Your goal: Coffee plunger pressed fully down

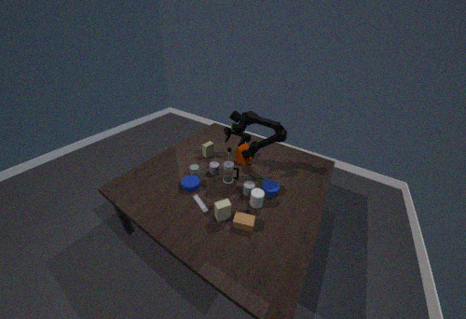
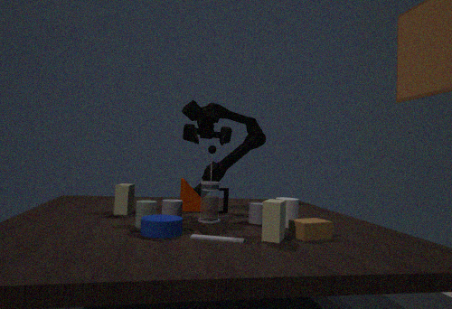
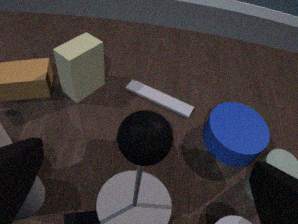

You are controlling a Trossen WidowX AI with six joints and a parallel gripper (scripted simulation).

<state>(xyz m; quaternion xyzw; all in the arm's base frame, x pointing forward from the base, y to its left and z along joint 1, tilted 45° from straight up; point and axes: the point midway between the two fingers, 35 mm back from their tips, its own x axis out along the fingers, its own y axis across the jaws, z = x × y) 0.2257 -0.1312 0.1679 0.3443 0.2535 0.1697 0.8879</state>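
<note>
The glass coffee press is 150 mm below my gripper tip, 20 mm to the left of it and 20 mm ahead of it. Round my gripper tip: white bar 300 mm ahead, 280 mm below, 10 mm to the left; then tan block 300 mm to the left, 260 mm below, 250 mm ahead.
</note>
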